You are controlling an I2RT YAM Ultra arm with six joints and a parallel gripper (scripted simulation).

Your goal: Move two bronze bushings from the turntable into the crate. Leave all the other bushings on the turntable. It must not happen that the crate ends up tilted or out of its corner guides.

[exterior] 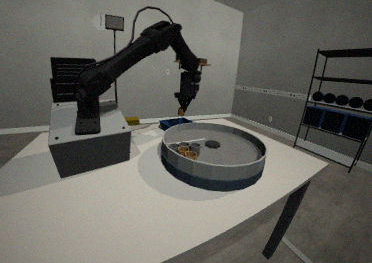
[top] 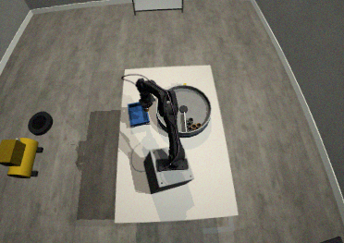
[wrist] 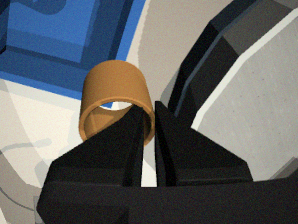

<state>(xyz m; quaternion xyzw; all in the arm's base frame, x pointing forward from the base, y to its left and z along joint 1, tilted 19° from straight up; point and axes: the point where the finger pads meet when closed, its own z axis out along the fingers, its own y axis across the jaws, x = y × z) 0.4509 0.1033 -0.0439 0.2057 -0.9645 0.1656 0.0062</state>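
Now: the blue crate 12 cm below my hand, 9 cm to the left of it and 2 cm ahead of it. Also, from my hand: turntable (26 cm to the right, 9 cm below, 1 cm behind).
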